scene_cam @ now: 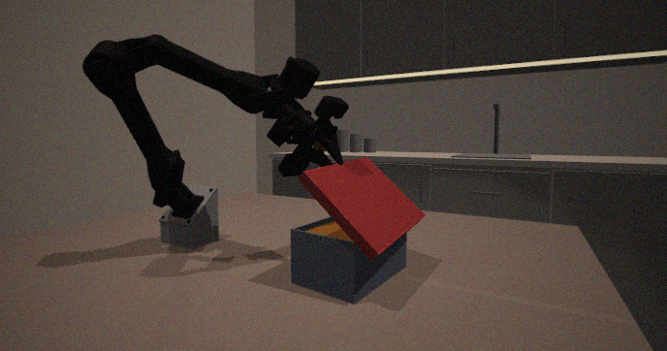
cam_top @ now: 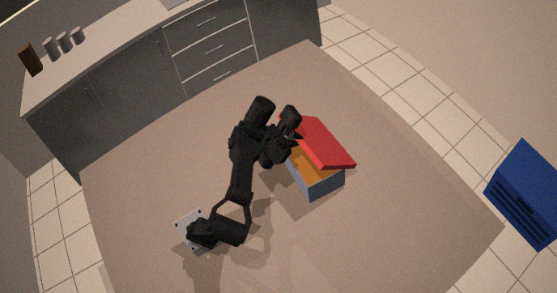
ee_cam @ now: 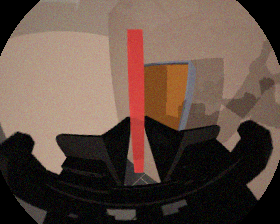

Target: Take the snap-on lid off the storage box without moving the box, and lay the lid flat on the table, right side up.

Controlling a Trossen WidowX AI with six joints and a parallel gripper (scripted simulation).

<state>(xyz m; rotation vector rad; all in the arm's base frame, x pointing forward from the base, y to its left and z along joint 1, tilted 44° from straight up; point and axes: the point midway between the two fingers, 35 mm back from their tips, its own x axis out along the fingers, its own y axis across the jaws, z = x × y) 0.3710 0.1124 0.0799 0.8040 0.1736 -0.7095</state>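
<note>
My gripper tip is 6 cm short of the red lid and 5 cm above it. From my gripper tip the other things lie so: storage box (15 cm below, 3 cm ahead).
</note>
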